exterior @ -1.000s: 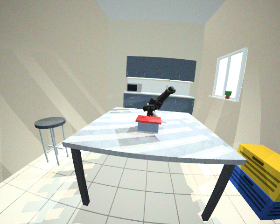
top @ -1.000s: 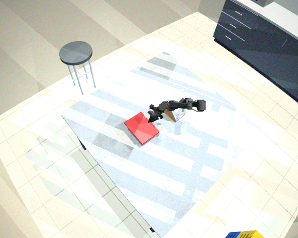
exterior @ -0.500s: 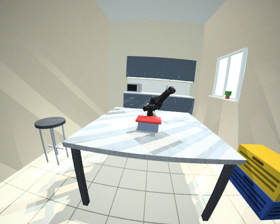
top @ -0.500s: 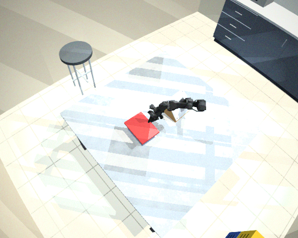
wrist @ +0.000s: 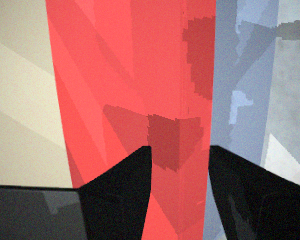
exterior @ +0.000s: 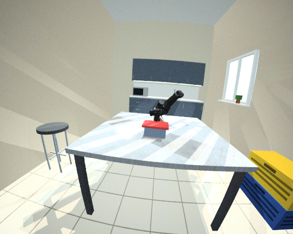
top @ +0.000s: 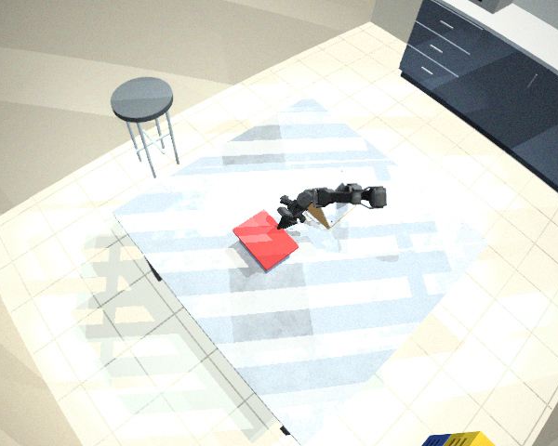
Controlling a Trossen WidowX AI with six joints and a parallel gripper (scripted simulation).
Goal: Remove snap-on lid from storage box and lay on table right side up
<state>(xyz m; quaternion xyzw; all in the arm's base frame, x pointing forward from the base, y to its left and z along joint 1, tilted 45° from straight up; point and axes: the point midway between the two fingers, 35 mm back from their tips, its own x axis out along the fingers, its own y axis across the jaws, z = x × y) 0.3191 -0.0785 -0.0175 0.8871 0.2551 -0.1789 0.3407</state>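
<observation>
Right now the red lid is 7 cm ahead of my gripper tip and 1 cm to the right of it. From my gripper tip the other things lie so: grey-blue storage box: 7 cm ahead, 1 cm to the right, 5 cm below.
</observation>
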